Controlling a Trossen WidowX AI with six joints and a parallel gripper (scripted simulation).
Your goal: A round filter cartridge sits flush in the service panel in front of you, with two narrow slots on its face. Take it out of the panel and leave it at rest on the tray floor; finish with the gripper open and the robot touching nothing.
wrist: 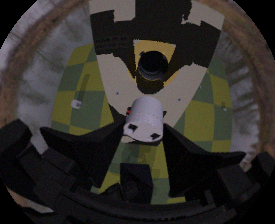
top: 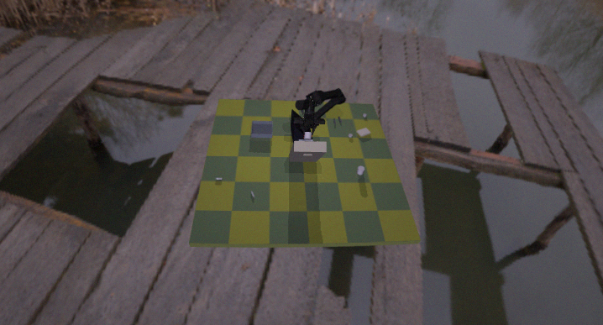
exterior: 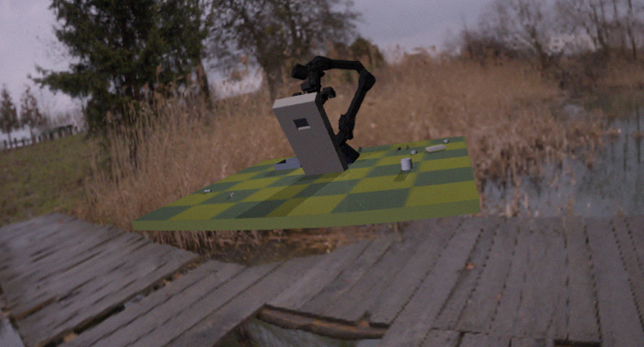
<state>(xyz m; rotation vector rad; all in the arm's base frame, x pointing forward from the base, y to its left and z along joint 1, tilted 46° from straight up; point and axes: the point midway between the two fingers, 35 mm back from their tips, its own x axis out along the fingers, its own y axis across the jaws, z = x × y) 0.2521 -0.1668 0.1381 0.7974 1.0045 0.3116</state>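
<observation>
Right now the grey tray is 360 mm behind my gripper tip, 260 mm to the right of it and 260 mm below it. From my gripper tip the other things lie so: filter cartridge (right at my gripper tip); flat white block (510 mm to the left, 300 mm behind, 270 mm below).
</observation>
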